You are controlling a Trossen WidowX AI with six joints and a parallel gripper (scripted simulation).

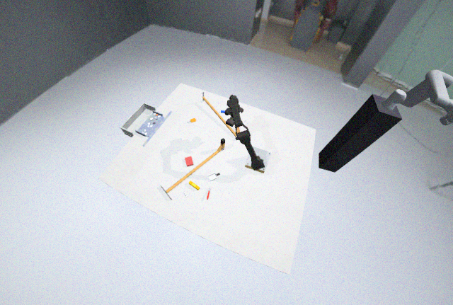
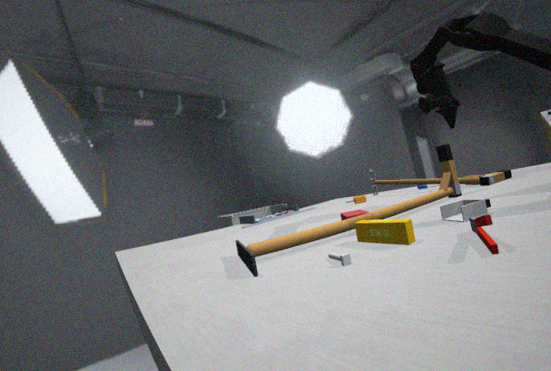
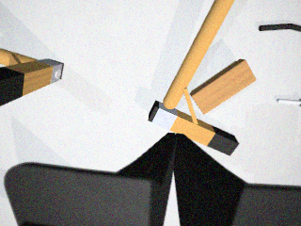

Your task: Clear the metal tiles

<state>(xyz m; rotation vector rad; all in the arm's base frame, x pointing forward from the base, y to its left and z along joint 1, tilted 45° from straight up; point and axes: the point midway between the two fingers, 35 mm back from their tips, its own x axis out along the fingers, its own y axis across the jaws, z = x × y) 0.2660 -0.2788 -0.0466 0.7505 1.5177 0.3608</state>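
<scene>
Now: the long scraper 40 cm to the left of my gripper tip, 18 cm ahead of it and 14 cm below it. From my gripper tip the other things lie so: blue piece 26 cm to the right, 20 cm below, 15 cm ahead; metal bracket 41 cm to the left, 20 cm below, 2 cm ahead; orange piece 41 cm ahead, 19 cm below, 4 cm to the right.
</scene>
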